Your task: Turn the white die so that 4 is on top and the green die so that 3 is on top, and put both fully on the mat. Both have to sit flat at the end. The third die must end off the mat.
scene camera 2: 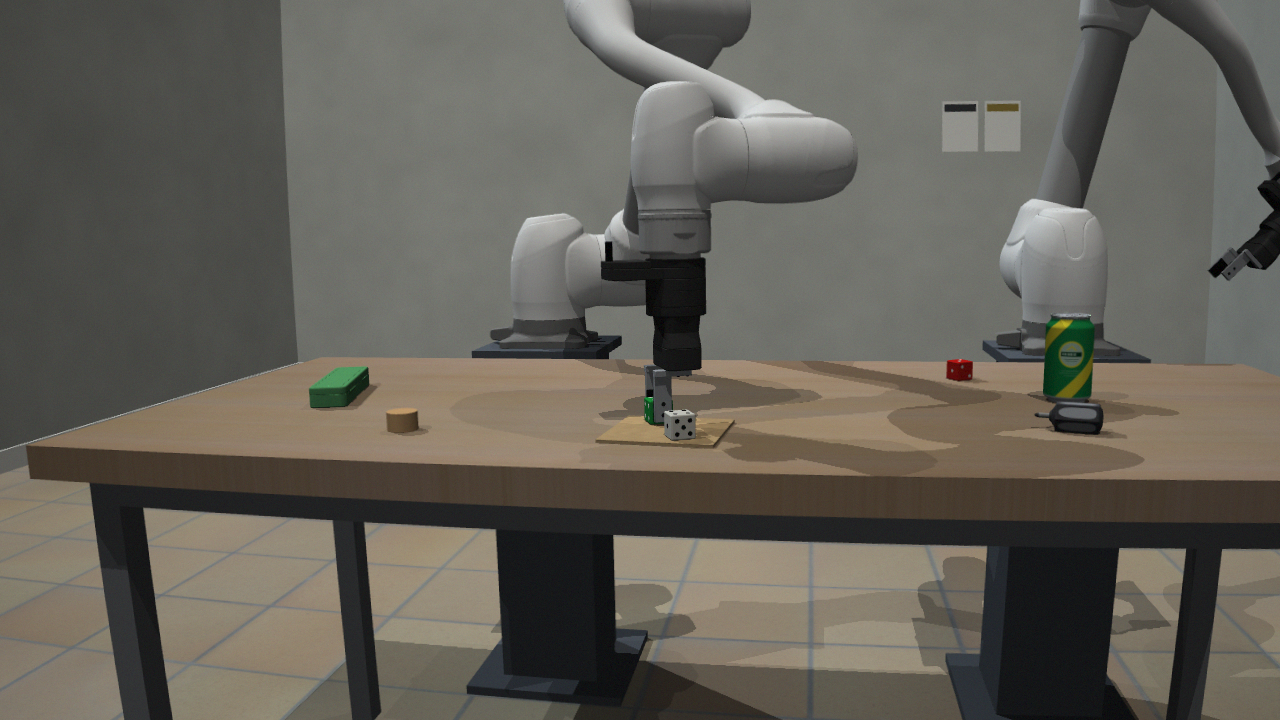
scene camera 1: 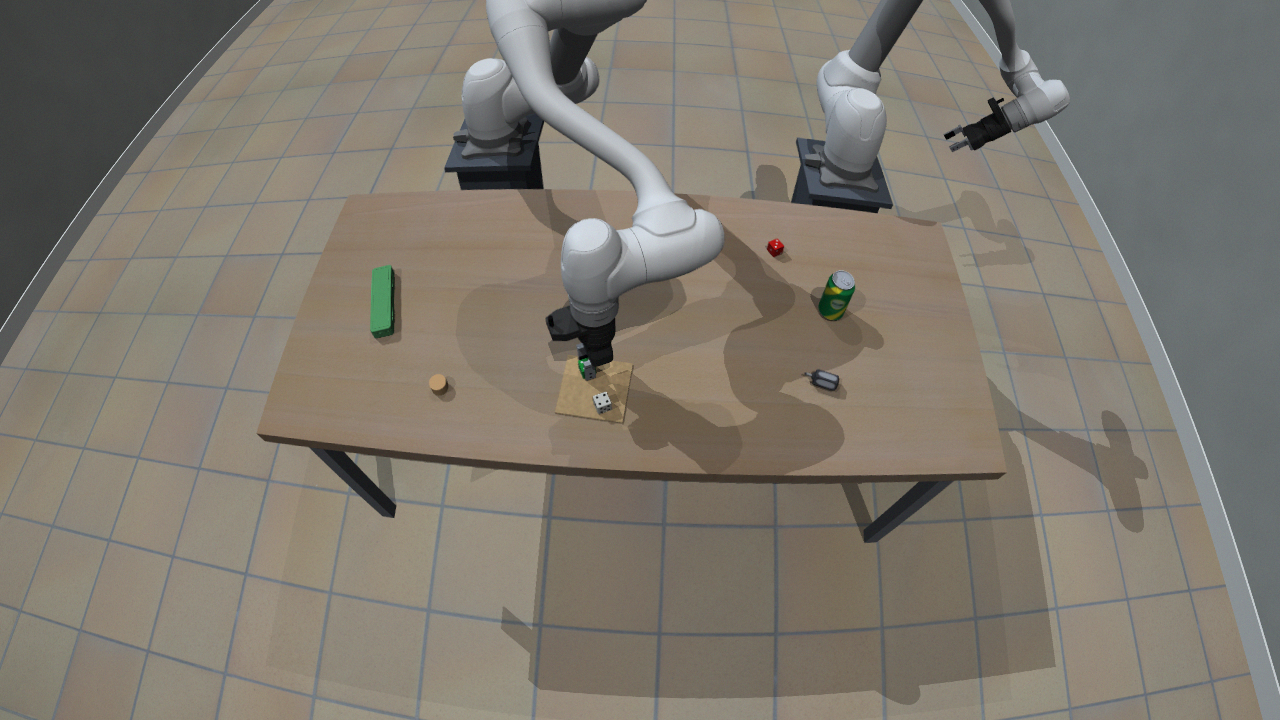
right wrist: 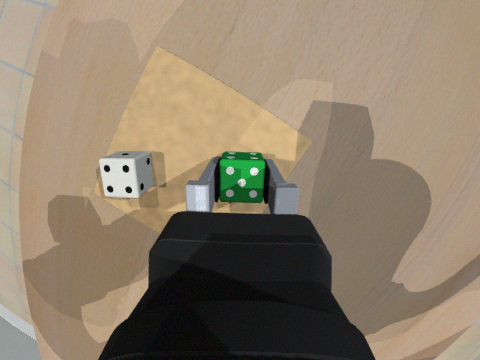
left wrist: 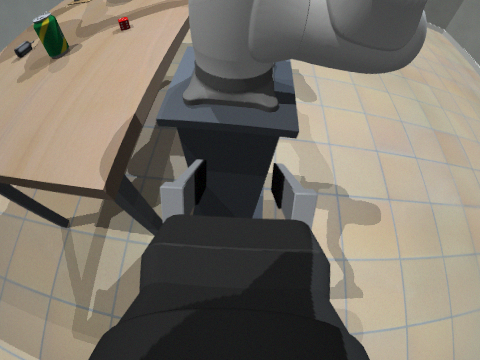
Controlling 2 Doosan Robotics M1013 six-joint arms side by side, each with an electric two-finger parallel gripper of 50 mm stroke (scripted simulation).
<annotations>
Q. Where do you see a tan mat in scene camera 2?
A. At 635,430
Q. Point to a can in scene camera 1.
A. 840,287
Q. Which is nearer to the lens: the green box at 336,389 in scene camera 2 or the dark grey object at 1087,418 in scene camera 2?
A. The dark grey object.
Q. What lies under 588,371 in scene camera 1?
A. My right gripper.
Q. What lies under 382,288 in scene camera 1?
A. A green box.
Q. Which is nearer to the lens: the wooden disc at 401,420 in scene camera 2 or the green box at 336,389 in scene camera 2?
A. The wooden disc.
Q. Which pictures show my right gripper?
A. Scene camera 2, scene camera 1 and the right wrist view only.
</annotations>
